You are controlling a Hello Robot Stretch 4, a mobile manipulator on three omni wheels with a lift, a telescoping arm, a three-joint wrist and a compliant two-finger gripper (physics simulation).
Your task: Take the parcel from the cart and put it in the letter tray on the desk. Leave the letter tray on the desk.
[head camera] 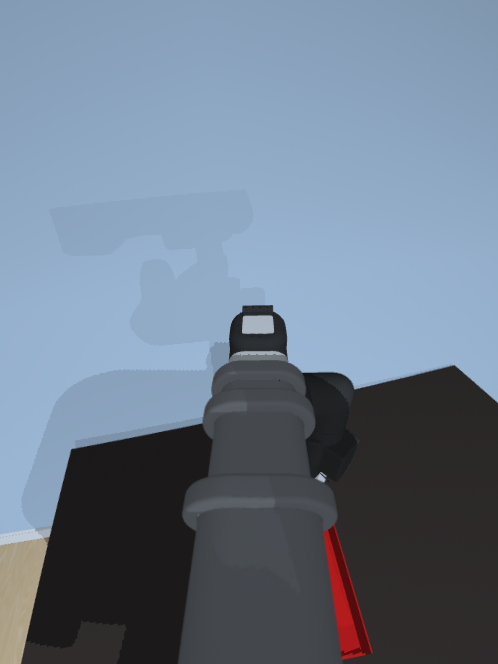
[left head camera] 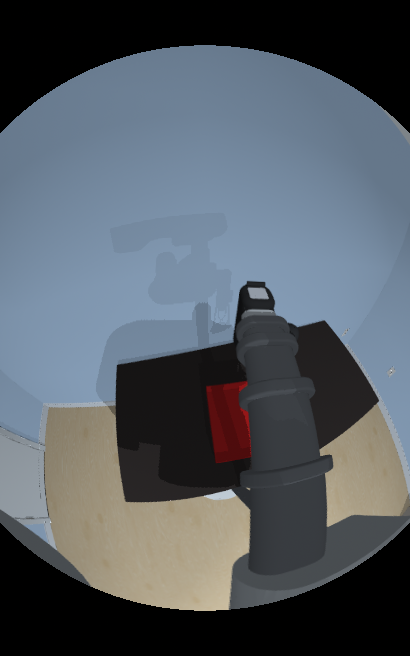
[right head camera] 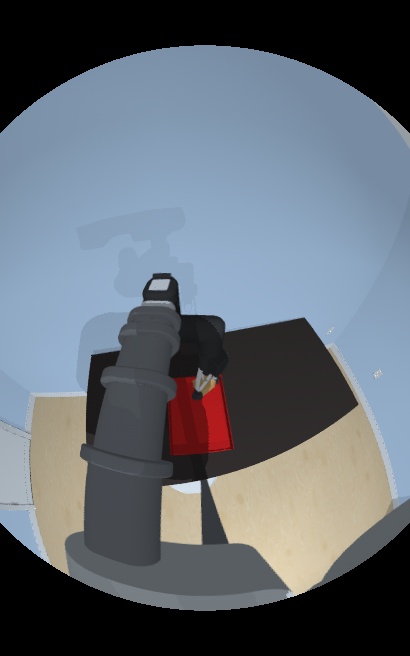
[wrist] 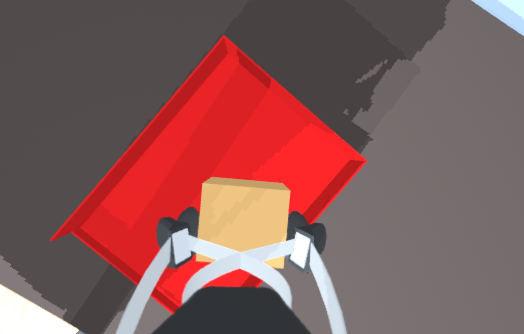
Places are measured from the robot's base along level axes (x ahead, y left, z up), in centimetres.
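Pixels of known places: gripper, fingertip midpoint: (right head camera: 206, 389) (wrist: 243, 228).
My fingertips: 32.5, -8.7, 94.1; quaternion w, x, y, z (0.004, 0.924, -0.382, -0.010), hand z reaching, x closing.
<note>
For each thing: its top centre in the pictures, then the offset to it from my fingertips, as dx, dy, dz. Level surfaces: height alone.
- parcel, top centre: (wrist: 242, 226) (right head camera: 203, 380) +1.0, +0.9, +5.1
- red letter tray, top centre: (wrist: 210, 199) (head camera: 286, 556) (right head camera: 197, 412) (left head camera: 239, 418) -4.1, +3.0, -17.9
- dark desk, surface height: dz -24.9
- wooden floor, surface height: dz -96.9
My gripper (right head camera: 201, 390) (wrist: 243, 228) is shut on the parcel (right head camera: 208, 384) (wrist: 243, 217), a small tan box between the two fingertips. The red letter tray (head camera: 348, 606) (left head camera: 225, 430) (right head camera: 218, 425) (wrist: 175, 165) lies on the dark desk (head camera: 428, 509) (left head camera: 150, 405) (right head camera: 295, 370) (wrist: 430, 210). In the wrist view the parcel is over the tray's lower right part, near its side wall; in the right head view it is over the tray's far end. The gap beneath the parcel is hard to judge. In the head view the arm hides the parcel and part of the tray. The cart does not show.
The telescoping arm (head camera: 259, 563) (left head camera: 285, 450) (right head camera: 130, 440) reaches across the desk. A blue wall (head camera: 268, 134) (left head camera: 200, 150) (right head camera: 210, 150) stands behind the desk. The wooden floor (left head camera: 125, 545) (right head camera: 300, 480) lies in front. Part of a pale round base (left head camera: 220, 494) (right head camera: 187, 487) shows by the desk's near edge.
</note>
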